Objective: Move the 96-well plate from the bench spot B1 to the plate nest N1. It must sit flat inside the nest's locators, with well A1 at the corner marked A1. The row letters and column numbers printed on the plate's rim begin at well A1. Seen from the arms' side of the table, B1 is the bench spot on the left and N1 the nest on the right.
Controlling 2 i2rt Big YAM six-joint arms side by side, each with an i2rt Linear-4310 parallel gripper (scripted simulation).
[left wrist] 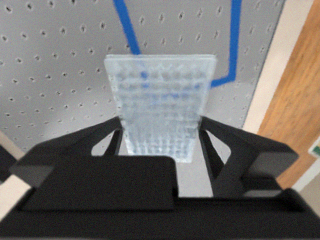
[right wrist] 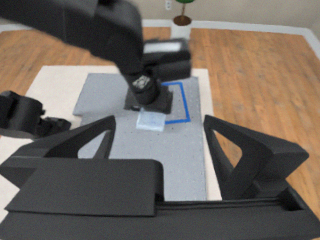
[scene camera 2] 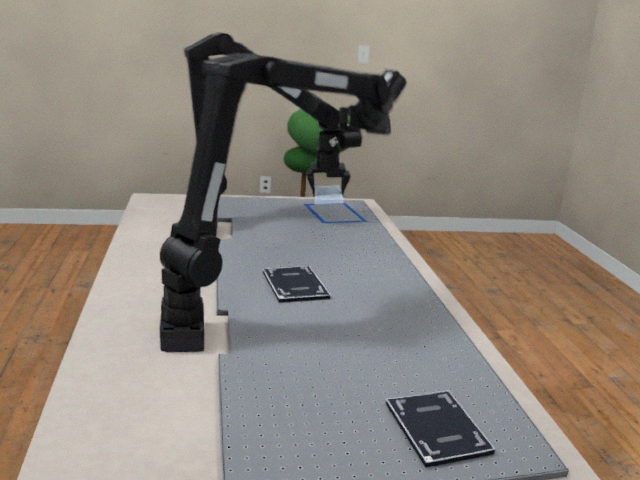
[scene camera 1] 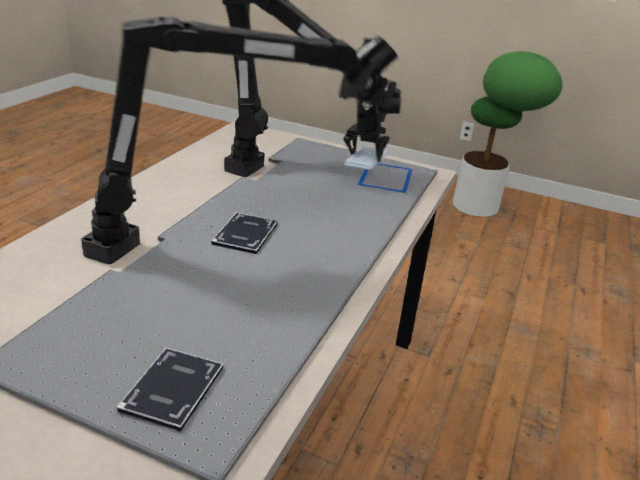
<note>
In view: the left gripper [scene camera 1: 365, 159], the right gripper [scene camera 1: 370, 95] and a clear 96-well plate [left wrist: 160, 99].
The left gripper is seen too in the left wrist view [left wrist: 160, 119], in the right wrist view [right wrist: 152, 111] and in scene camera 2 [scene camera 2: 327, 196]. The right gripper also shows in the right wrist view [right wrist: 159, 119] and in scene camera 2 [scene camera 2: 356, 128].
</note>
